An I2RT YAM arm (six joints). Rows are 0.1 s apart.
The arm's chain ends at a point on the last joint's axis. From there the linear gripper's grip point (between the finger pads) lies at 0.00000 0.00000 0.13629 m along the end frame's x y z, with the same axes.
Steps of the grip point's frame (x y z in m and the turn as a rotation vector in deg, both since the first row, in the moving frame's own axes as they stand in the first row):
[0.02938 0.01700 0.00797 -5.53 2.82 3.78]
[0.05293 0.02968 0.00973 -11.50 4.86 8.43]
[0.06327 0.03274 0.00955 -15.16 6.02 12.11]
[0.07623 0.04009 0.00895 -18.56 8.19 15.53]
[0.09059 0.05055 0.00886 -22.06 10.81 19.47]
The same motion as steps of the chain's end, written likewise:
[0.02312 0.00366 0.00877 -5.53 2.82 3.78]
[0.04350 0.00179 0.01295 -11.50 4.86 8.43]
[0.05302 -0.00407 0.01502 -15.16 6.02 12.11]
[0.06327 -0.00521 0.01735 -18.56 8.19 15.53]
[0.07484 -0.00361 0.02108 -22.06 10.81 19.47]

